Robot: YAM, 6 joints.
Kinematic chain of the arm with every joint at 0, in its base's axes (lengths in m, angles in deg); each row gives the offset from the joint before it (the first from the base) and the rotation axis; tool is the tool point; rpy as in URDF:
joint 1: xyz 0 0 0.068 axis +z
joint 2: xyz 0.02 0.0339 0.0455 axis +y
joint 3: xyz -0.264 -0.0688 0 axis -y
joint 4: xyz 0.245 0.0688 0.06 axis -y
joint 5: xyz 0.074 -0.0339 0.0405 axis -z
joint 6: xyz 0.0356 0 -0.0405 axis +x
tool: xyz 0 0 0 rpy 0 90 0
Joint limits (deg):
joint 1: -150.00..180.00
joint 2: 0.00..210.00
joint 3: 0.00..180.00
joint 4: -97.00..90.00
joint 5: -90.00..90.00
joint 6: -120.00..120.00
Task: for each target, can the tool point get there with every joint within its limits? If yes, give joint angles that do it. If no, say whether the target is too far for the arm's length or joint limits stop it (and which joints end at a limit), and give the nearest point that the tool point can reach.
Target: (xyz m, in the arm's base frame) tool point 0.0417 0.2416 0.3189
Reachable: yes | joints 74.63 68.83 33.23 67.52 -42.13 55.67
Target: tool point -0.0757 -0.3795 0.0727
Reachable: yes | joints -103.41 122.78 69.60 -21.06 -23.79 78.99
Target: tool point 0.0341 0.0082 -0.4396
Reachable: no: joint limits stop it (at a limit: joint 2) | nearest point 0.0826 0.0199 -0.3412 | short by 0.110 m
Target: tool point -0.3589 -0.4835 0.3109
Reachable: yes | joints -124.52 161.00 160.21 33.21 37.53 -64.40
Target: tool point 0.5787 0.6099 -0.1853
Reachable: no: too far | nearest point 0.4185 0.4411 -0.1006 | short by 0.248 m
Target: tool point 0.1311 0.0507 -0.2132
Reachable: yes | joints 7.70 194.14 78.38 -54.12 -66.51 -62.12
